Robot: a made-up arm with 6 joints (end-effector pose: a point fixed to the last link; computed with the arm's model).
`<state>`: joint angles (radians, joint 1 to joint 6).
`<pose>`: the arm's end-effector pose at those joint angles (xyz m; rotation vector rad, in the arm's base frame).
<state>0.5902 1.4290 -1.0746 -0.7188 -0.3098 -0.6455</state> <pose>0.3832 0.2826 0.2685 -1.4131 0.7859 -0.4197</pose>
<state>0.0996 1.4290 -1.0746 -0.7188 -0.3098 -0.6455</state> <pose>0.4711 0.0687 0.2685 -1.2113 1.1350 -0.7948</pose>
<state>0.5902 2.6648 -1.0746 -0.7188 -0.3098 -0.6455</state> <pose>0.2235 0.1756 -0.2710 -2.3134 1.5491 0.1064</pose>
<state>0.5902 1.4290 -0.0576 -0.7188 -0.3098 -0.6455</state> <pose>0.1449 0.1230 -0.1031 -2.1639 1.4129 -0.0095</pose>
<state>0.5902 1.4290 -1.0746 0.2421 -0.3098 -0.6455</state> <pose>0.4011 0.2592 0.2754 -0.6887 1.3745 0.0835</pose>
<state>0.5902 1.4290 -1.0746 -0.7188 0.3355 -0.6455</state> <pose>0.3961 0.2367 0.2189 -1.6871 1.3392 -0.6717</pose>
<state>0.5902 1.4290 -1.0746 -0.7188 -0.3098 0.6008</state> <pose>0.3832 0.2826 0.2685 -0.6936 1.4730 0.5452</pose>
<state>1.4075 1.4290 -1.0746 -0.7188 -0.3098 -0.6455</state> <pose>0.0561 0.4728 0.2685 -1.5972 0.1585 0.2140</pose>
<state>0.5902 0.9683 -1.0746 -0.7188 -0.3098 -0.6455</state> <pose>0.2923 0.2217 0.4659 -1.0515 0.5064 -0.5493</pose>
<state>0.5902 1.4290 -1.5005 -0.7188 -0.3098 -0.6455</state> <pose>0.3723 0.2753 0.4718 -1.0792 0.5274 -0.5406</pose>
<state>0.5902 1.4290 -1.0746 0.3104 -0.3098 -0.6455</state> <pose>0.4021 0.2574 0.2748 -0.6317 1.4083 0.1194</pose>
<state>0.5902 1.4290 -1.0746 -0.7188 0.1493 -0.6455</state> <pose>0.3961 0.2522 0.2318 -1.6144 1.1760 -0.5978</pose>
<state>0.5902 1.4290 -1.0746 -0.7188 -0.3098 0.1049</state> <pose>0.3832 0.2826 0.2685 -1.0181 1.2386 0.1621</pose>
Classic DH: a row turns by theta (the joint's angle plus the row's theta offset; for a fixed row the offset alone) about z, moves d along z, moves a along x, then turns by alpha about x. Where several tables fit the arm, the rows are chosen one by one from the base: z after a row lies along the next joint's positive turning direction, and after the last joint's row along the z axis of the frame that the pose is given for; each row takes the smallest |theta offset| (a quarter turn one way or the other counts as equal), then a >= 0, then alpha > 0; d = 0 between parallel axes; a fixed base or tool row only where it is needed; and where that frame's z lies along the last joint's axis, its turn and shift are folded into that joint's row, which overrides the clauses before.
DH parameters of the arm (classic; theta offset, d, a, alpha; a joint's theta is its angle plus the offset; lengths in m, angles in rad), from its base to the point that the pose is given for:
joint 1: 0 0.134 0 -1.5708
joint 2: 0.1364 0 -0.2059 0
joint 3: 1.3472 0 -0.0324 1.5708
joint 4: 0 0.3753 0 -1.5708
joint 5: 0 0 0.0004 1.5708
joint 6: 0 0.1084 0 0

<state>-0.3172 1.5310 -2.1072 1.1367 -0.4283 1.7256</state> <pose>0.3312 -0.1514 0.6712 0.8924 -0.4658 2.2069</pose>
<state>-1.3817 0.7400 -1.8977 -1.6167 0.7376 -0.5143</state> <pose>-0.0756 0.0058 0.7350 -0.7748 -0.7042 2.4693</pose>
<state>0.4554 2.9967 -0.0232 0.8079 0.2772 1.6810</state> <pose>-0.2386 -0.0927 0.0034 -1.8691 -0.9496 1.9293</pose>
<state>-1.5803 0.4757 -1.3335 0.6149 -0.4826 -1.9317</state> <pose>-0.0293 -0.0481 0.6773 0.4339 0.2844 -2.9403</pose>
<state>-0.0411 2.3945 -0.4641 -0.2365 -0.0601 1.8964</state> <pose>0.0755 -0.0017 -0.2239 -2.2387 -1.9609 0.2170</pose>
